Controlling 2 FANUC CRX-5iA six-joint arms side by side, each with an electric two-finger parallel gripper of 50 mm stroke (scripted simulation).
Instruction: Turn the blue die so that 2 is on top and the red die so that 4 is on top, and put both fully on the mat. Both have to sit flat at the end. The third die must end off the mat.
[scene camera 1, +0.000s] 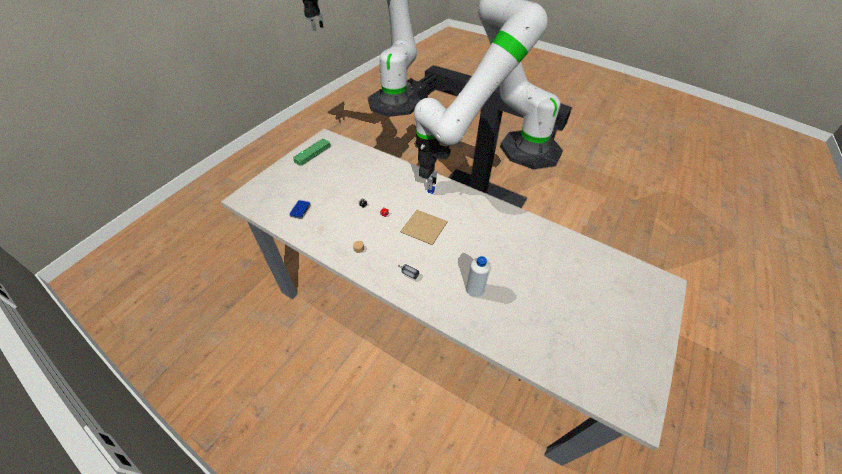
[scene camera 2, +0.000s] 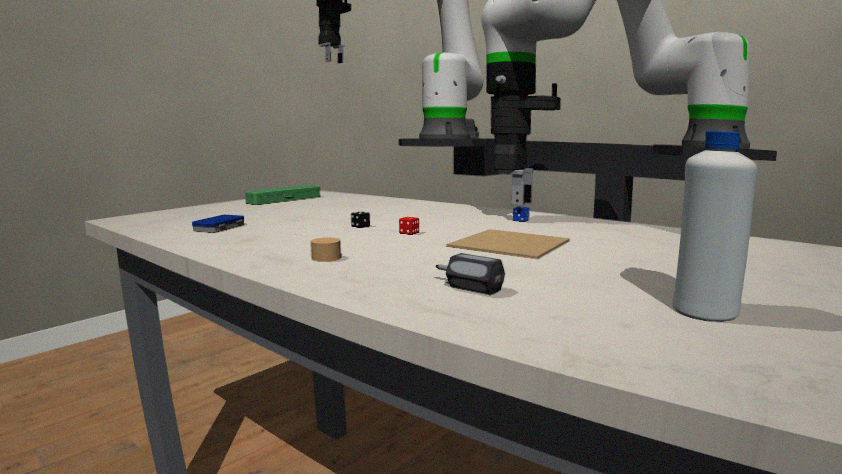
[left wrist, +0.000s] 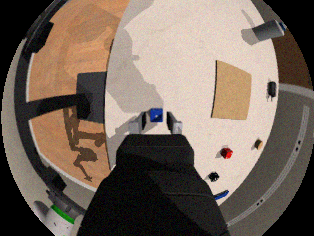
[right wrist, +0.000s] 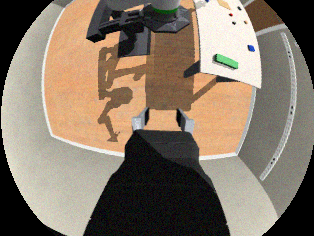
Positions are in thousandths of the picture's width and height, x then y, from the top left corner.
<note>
I see my left gripper (scene camera 2: 619, 429), my right gripper (scene camera 2: 397, 132), a tan mat (scene camera 2: 634, 520), a white bottle (scene camera 2: 855, 398), a green case (scene camera 2: 317, 415) and a dark screwdriver-like tool (scene camera 2: 571, 579).
The tan mat shows as well in scene camera 1 (scene camera 1: 505, 480) and in the left wrist view (left wrist: 744, 367). The white bottle also shows in scene camera 1 (scene camera 1: 569, 571). My left gripper shows as well in the left wrist view (left wrist: 498, 498). The right wrist view does not show the white bottle: it is out of frame. The left wrist view misses the green case, which is hidden by my left gripper.
</note>
